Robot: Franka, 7 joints.
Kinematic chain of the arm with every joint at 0, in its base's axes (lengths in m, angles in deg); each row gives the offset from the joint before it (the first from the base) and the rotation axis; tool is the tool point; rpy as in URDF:
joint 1: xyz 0 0 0.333 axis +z
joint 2: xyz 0 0 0 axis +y
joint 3: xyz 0 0 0.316 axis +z
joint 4: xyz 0.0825 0 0 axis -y
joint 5: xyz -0.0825 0 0.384 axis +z
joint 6: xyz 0 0 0 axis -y
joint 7: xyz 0.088 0 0 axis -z
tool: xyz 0 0 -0.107 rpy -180 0 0
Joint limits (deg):
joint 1: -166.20..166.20
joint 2: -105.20..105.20
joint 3: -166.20..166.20
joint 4: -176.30..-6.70
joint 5: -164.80..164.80
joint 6: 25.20..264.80
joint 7: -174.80..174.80
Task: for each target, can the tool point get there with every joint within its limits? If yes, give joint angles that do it. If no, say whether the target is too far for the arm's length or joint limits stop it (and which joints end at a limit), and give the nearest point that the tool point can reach.
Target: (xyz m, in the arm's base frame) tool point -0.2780 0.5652 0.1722
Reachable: yes | joints -107.25 -48.77 -131.59 -108.83 -112.93 127.68 96.97
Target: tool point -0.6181 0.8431 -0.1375
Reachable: no: too far | nearest point -0.4625 0.6309 -0.0191 | short by 0.289 m
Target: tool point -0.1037 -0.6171 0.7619
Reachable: yes | joints -109.23 55.28 133.43 -26.84 31.07 229.71 76.22
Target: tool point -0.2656 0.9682 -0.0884
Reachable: no: too far | nearest point -0.2093 0.7629 0.0010 | short by 0.231 m
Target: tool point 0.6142 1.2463 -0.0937
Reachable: no: too far | nearest point 0.3625 0.7356 0.0811 | short by 0.596 m
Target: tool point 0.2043 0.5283 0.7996
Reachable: yes | joints -103.33 -72.50 44.16 -40.00 82.16 230.48 -98.77
